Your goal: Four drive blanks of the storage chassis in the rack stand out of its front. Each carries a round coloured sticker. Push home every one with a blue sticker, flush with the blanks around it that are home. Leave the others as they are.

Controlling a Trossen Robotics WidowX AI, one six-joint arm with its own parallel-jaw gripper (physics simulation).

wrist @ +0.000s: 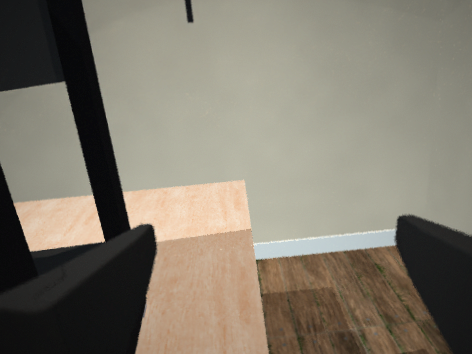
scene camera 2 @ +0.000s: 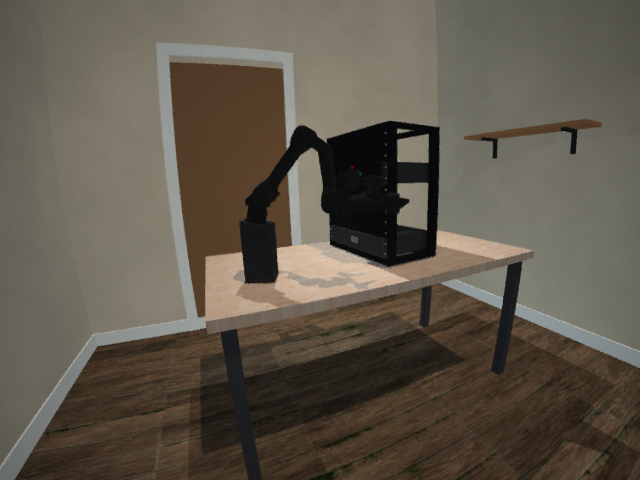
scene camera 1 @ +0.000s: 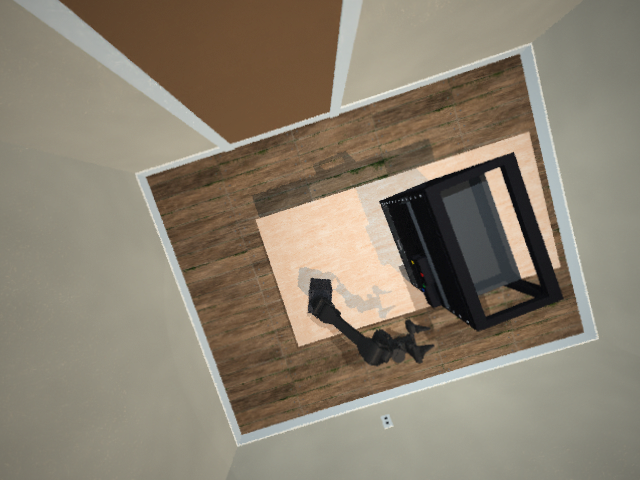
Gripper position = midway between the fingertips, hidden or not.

Observation:
In view: the gripper (scene camera 2: 401, 199) and a black rack (scene camera 1: 453, 220).
The black rack is seen too in the wrist view (wrist: 49, 49) and in scene camera 2 (scene camera 2: 375, 235). The gripper shows as well in the wrist view (wrist: 274, 232) and in scene camera 1 (scene camera 1: 432, 336).

